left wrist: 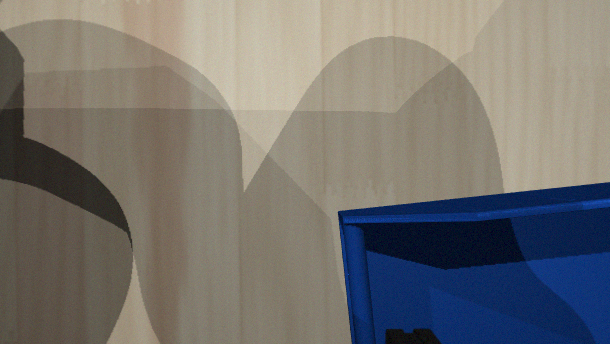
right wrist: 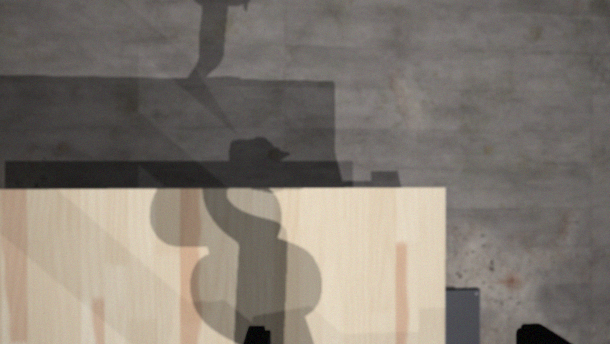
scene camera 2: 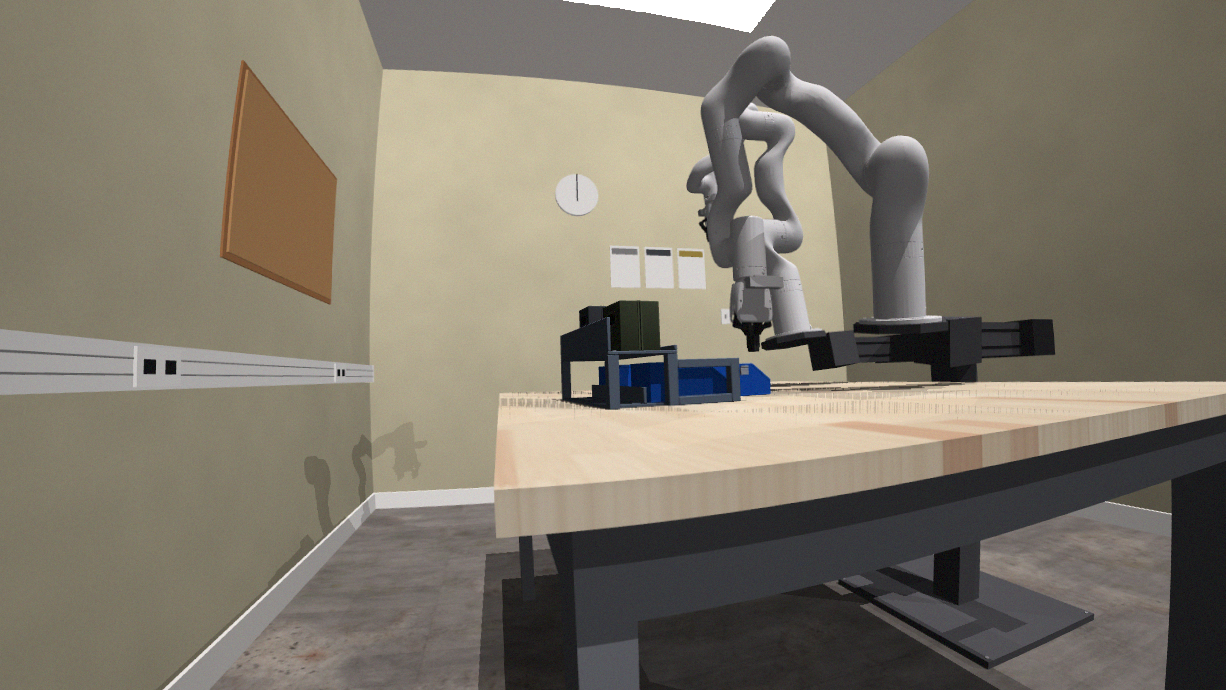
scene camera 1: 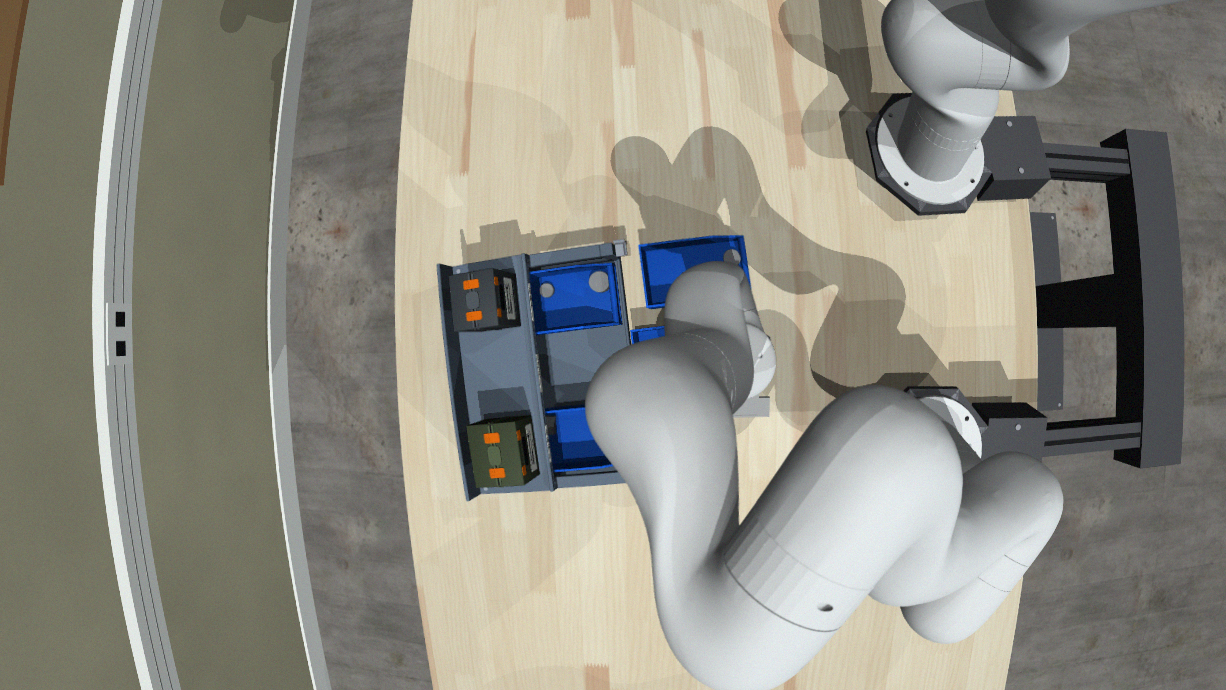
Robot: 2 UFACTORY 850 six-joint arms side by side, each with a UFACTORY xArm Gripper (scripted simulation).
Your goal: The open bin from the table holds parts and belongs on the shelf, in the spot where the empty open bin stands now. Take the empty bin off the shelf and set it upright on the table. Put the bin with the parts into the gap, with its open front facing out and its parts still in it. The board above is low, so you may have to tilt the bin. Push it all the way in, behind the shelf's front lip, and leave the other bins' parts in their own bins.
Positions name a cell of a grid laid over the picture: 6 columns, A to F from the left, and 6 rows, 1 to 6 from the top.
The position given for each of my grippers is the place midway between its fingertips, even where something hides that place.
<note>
I see my left gripper (scene camera 2: D4) and a grey shelf (scene camera 2: C3).
The left wrist view does not show the grey shelf: it is out of frame. The right wrist view misses the grey shelf: it is out of frame.
</note>
